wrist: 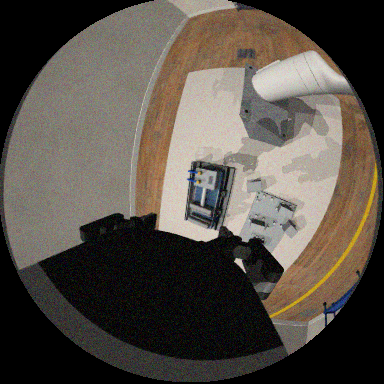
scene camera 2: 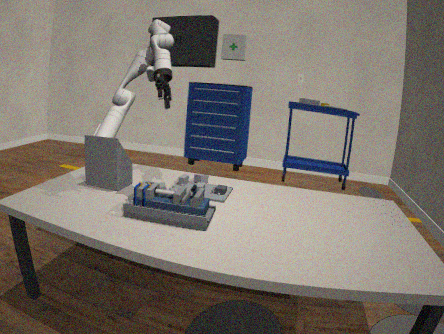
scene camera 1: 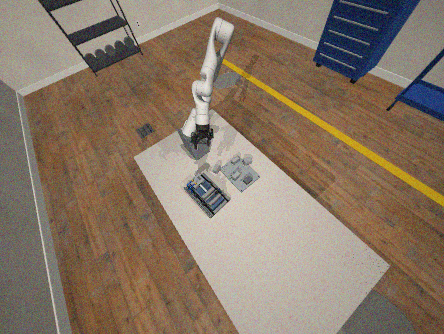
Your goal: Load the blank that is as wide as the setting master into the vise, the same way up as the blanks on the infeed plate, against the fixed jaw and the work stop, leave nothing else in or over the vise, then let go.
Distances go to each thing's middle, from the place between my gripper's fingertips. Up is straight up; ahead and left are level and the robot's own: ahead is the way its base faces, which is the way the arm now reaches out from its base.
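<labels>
From where my hand is, the grey infeed plate (wrist: 265,207) is some way ahead of it, a good way to the left of it and well below it.
</labels>
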